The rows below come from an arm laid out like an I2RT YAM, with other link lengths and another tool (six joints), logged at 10 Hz.
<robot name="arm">
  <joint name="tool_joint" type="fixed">
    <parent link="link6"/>
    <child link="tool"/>
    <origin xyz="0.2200 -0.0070 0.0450" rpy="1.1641 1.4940 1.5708"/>
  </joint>
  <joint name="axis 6" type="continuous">
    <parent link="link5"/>
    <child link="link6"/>
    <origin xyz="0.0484 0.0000 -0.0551"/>
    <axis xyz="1 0 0"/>
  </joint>
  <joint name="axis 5" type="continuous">
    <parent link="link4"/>
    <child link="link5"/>
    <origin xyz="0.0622 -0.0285 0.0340"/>
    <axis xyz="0 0 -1"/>
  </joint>
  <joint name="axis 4" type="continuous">
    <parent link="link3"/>
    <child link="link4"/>
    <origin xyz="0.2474 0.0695 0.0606"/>
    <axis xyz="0 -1 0"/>
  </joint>
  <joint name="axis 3" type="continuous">
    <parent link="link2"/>
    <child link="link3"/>
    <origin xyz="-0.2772 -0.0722 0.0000"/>
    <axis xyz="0 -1 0"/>
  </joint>
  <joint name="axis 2" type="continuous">
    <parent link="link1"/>
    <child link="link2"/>
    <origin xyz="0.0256 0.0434 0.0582"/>
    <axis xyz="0 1 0"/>
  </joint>
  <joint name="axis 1" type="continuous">
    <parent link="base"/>
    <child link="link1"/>
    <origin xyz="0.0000 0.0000 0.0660"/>
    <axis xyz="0 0 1"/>
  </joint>
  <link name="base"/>
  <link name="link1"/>
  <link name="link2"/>
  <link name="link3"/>
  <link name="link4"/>
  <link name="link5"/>
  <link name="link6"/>
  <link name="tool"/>
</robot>
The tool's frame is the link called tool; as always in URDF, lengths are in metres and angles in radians. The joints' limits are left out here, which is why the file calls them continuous.
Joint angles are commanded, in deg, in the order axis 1, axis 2, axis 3, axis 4, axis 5, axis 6. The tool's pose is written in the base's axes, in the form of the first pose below.
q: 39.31 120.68 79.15 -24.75 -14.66 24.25
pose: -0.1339 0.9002 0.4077 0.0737 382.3 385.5 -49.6
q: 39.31 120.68 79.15 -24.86 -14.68 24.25
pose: -0.1337 0.9005 0.4074 0.0729 381.8 385.2 -49.9
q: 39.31 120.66 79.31 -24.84 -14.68 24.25
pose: -0.1341 0.8999 0.4082 0.0742 382.8 386.1 -48.6
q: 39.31 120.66 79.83 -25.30 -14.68 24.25
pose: -0.1343 0.8998 0.4084 0.0746 383.9 386.9 -46.4
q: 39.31 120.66 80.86 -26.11 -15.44 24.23
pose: -0.1355 0.8971 0.4142 0.0722 383.9 391.5 -41.2
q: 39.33 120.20 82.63 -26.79 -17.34 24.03
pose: -0.1425 0.8874 0.4324 0.0729 385.4 404.5 -25.3
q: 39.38 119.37 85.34 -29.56 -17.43 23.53
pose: -0.1492 0.8843 0.4355 0.0777 389.5 409.4 -6.3
